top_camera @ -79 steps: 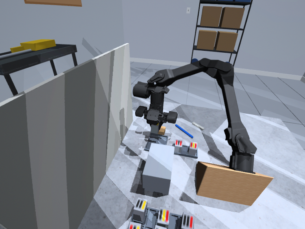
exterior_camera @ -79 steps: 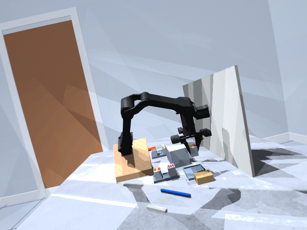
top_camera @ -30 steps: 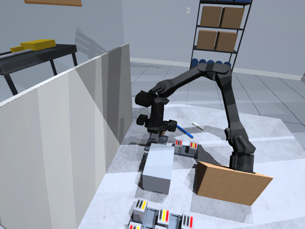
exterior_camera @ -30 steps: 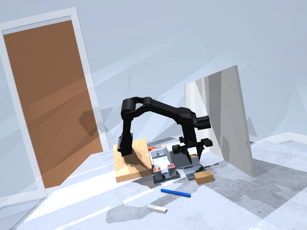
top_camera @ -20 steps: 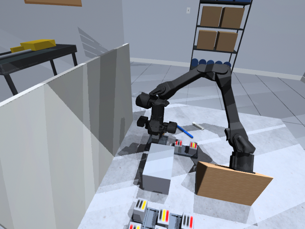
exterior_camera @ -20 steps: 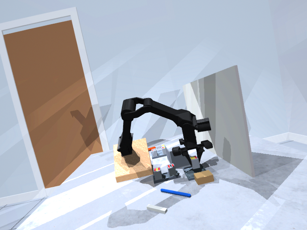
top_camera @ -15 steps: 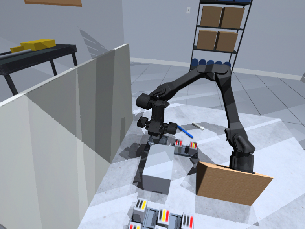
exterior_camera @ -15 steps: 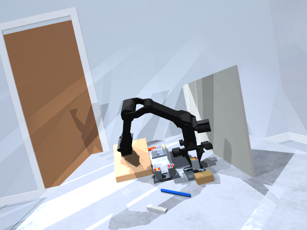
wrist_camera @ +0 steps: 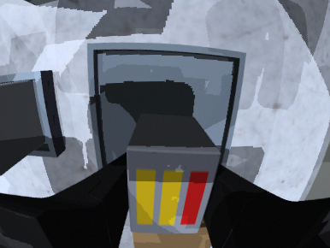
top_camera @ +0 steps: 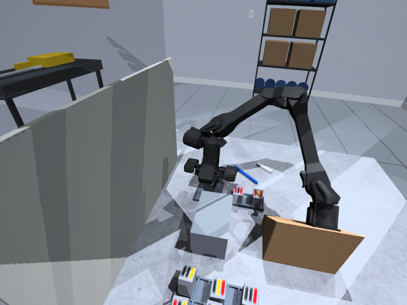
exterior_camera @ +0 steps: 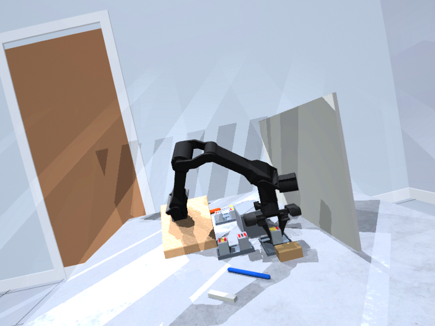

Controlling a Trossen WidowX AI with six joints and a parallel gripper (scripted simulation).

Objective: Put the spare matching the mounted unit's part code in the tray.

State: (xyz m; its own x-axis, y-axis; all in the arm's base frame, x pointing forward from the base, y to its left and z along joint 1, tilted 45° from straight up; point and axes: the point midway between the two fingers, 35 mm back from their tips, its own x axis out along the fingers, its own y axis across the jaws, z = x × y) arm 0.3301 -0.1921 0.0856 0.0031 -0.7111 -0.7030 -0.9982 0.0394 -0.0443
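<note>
Now: gripper tip 20 mm above the dark tray. Round my gripper tip: brown box (90 mm to the right, 10 mm below, 10 mm ahead); grey mounted unit (190 mm to the left, 50 mm behind, 30 mm above); blue pen (130 mm to the right, 130 mm behind, 20 mm below).
</note>
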